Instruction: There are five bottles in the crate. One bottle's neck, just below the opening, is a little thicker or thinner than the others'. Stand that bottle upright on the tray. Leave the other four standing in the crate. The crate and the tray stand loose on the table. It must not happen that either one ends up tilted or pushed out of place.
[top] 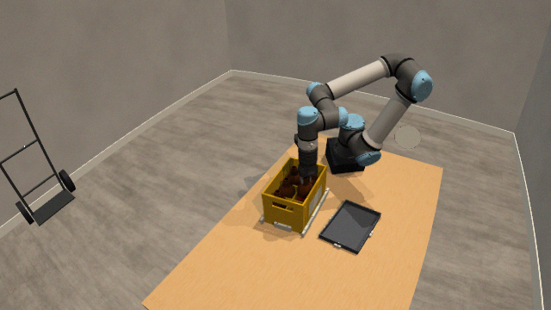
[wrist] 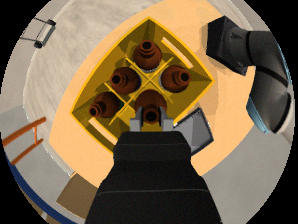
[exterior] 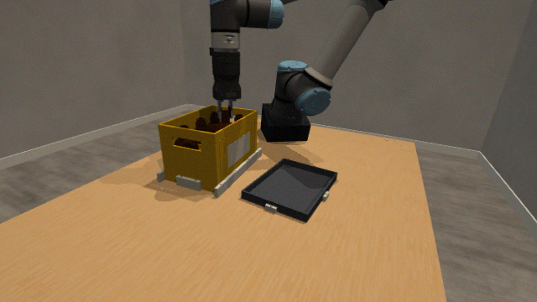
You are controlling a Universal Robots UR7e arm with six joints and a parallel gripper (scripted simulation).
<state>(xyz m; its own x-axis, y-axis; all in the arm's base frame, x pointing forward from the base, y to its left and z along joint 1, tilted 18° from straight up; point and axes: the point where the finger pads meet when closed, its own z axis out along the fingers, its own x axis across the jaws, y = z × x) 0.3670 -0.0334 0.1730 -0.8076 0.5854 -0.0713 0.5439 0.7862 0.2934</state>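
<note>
Right now my hand is 70 mm above the bottle. From my hand the other things lie so: yellow crate: 110 mm below, 40 mm to the right, 10 mm ahead; dark tray: 230 mm to the left, 180 mm below, 20 mm behind.
</note>
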